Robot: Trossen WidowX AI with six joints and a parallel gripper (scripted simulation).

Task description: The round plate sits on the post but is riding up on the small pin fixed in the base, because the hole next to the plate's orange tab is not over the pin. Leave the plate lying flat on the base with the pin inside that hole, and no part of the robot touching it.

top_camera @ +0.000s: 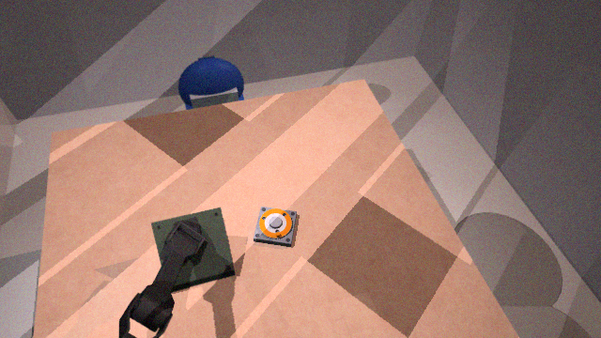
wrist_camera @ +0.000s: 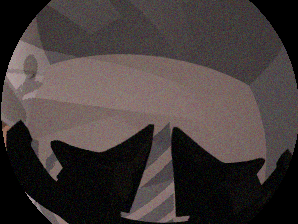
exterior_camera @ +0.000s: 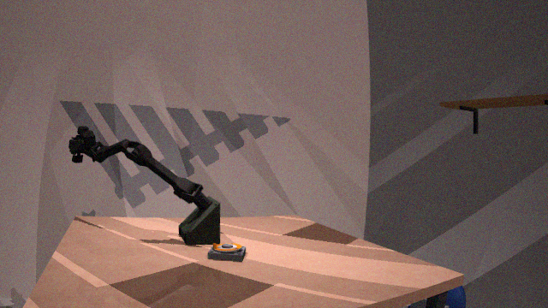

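My gripper tip is now 670 mm short of the round plate, 650 mm to the right of it and 370 mm above it. The rest, counted from my gripper tip: base 670 mm to the left, 670 mm ahead, 390 mm below.
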